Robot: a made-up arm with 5 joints. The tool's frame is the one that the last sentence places.
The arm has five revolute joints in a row. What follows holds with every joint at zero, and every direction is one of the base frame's. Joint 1 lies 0.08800 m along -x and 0.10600 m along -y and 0.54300 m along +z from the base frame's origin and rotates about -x. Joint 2 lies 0.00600 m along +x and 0.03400 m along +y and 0.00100 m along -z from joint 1 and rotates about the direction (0.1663, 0.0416, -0.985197). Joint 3 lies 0.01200 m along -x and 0.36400 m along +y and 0.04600 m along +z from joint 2 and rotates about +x. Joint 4 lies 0.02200 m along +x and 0.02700 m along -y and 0.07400 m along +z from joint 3 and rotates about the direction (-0.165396, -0.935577, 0.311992). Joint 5 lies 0.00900 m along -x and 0.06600 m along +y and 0.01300 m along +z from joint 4 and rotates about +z. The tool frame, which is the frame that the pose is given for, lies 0.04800 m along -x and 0.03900 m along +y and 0.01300 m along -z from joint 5; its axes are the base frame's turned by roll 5.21, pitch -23.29 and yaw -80.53 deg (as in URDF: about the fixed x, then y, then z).
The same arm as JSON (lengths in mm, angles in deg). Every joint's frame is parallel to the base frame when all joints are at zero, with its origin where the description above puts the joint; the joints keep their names.
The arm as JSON. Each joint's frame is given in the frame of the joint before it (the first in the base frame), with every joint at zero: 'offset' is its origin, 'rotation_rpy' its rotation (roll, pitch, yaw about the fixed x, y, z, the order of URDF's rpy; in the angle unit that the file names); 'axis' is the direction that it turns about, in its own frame. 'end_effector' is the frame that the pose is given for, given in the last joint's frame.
{
  "length_unit": "mm",
  "angle_unit": "deg",
  "chain": [
    {
      "id": "joint 1",
      "offset": [
        -88.0,
        -106.0,
        543.0
      ],
      "rotation_rpy": [
        0.0,
        0.0,
        0.0
      ],
      "axis": "-x"
    },
    {
      "id": "joint 2",
      "offset": [
        6.0,
        34.0,
        -1.0
      ],
      "rotation_rpy": [
        0.0,
        0.0,
        0.0
      ],
      "axis": [
        0.1663,
        0.0416,
        -0.985197
      ]
    },
    {
      "id": "joint 3",
      "offset": [
        -12.0,
        364.0,
        46.0
      ],
      "rotation_rpy": [
        0.0,
        0.0,
        0.0
      ],
      "axis": "+x"
    },
    {
      "id": "joint 4",
      "offset": [
        22.0,
        -27.0,
        74.0
      ],
      "rotation_rpy": [
        0.0,
        0.0,
        0.0
      ],
      "axis": [
        -0.165396,
        -0.935577,
        0.311992
      ]
    },
    {
      "id": "joint 5",
      "offset": [
        -9.0,
        66.0,
        13.0
      ],
      "rotation_rpy": [
        0.0,
        0.0,
        0.0
      ],
      "axis": "+z"
    }
  ],
  "end_effector": {
    "offset": [
      -48.0,
      39.0,
      -13.0
    ],
    "rotation_rpy": [
      5.21,
      -23.29,
      -80.53
    ]
  }
}

